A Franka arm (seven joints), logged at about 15 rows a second.
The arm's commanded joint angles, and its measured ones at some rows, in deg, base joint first. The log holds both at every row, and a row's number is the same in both.
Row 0, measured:
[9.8 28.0 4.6 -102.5 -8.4 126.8 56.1]
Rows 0 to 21, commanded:
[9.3 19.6 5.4 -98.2 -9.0 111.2 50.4]
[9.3 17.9 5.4 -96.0 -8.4 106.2 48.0]
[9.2 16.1 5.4 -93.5 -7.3 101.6 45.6]
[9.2 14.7 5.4 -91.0 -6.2 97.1 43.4]
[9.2 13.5 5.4 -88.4 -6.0 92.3 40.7]
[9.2 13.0 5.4 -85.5 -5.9 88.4 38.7]
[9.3 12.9 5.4 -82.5 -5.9 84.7 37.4]
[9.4 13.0 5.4 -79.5 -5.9 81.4 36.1]
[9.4 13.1 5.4 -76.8 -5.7 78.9 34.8]
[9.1 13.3 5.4 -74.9 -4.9 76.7 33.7]
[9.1 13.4 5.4 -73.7 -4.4 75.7 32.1]
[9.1 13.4 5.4 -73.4 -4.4 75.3 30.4]
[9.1 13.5 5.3 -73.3 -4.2 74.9 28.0]
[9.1 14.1 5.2 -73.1 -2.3 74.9 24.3]
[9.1 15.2 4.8 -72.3 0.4 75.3 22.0]
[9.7 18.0 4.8 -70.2 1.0 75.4 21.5]
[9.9 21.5 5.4 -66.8 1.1 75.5 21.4]
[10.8 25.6 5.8 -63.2 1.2 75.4 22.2]
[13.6 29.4 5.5 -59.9 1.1 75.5 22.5]
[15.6 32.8 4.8 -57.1 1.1 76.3 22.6]
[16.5 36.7 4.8 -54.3 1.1 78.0 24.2]
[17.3 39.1 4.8 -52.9 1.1 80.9 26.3]
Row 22, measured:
[14.7 30.3 5.5 -63.3 0.5 79.9 23.8]
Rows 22 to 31, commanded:
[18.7 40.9 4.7 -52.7 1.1 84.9 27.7]
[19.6 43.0 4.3 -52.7 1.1 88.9 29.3]
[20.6 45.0 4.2 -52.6 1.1 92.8 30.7]
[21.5 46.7 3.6 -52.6 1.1 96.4 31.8]
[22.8 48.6 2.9 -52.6 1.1 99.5 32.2]
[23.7 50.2 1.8 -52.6 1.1 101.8 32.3]
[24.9 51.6 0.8 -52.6 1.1 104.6 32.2]
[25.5 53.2 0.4 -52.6 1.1 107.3 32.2]
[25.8 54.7 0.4 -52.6 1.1 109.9 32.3]
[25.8 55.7 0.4 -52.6 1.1 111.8 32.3]
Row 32, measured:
[24.7 52.7 1.7 -56.2 0.5 109.6 31.2]
